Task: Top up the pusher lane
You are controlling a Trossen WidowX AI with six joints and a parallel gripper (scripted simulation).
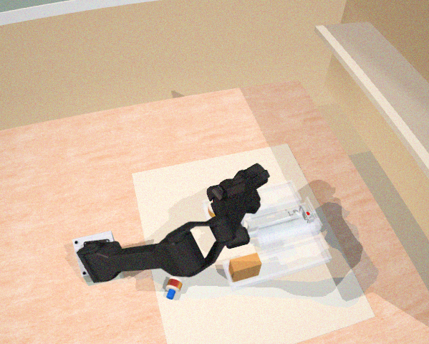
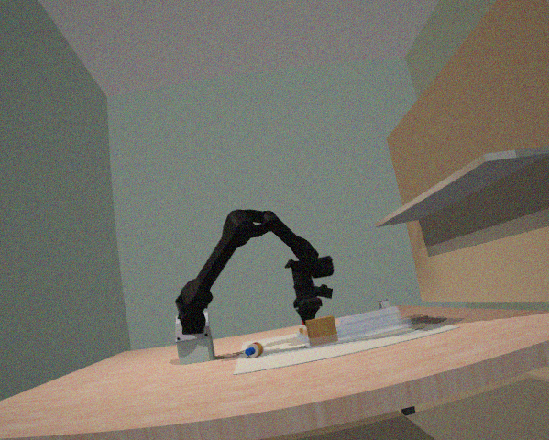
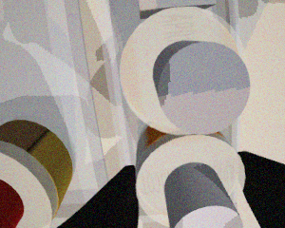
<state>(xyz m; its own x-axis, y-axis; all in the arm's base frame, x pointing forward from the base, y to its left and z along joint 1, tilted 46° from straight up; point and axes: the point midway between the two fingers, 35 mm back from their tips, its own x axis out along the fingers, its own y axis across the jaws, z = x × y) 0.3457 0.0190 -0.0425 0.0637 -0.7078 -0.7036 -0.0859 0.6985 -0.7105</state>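
Now: the brown box 20 mm ahead of my gripper tip, 120 mm to the right of it and 10 mm above it. The rest, counted from my gripper tip: red dot (230 mm ahead, 20 mm to the right, 40 mm above); then wall shelf (500 mm ahead, 340 mm above).
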